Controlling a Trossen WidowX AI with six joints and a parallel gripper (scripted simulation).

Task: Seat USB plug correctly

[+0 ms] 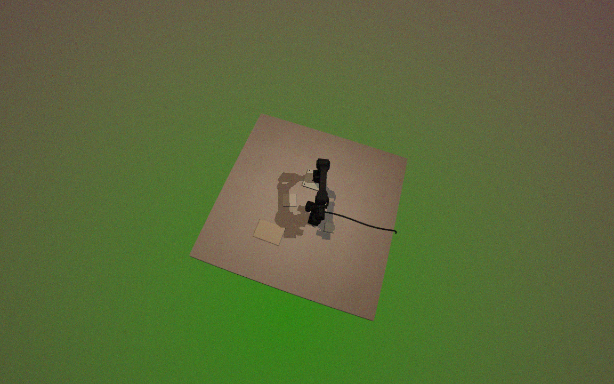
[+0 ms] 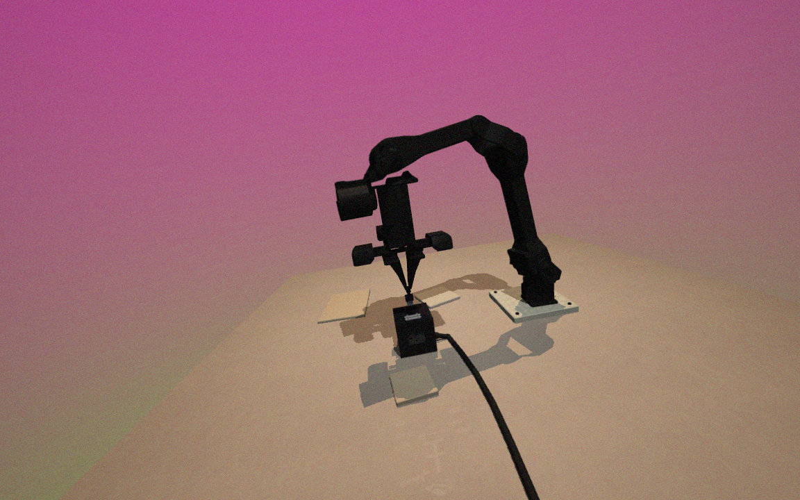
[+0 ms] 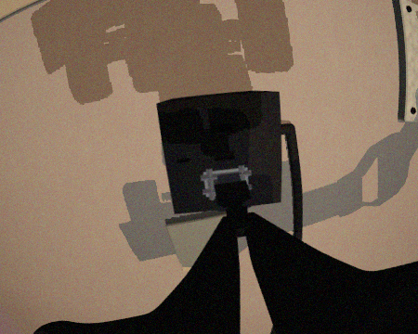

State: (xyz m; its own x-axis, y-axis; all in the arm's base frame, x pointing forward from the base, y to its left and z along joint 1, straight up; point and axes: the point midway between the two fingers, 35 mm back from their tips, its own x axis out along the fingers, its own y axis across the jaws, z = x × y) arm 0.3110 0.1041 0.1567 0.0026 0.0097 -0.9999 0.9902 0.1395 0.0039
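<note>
Right now the dark USB plug is 20 mm below my gripper tip. From my gripper tip the other things lie so: light socket 70 mm below, 10 mm to the left.
</note>
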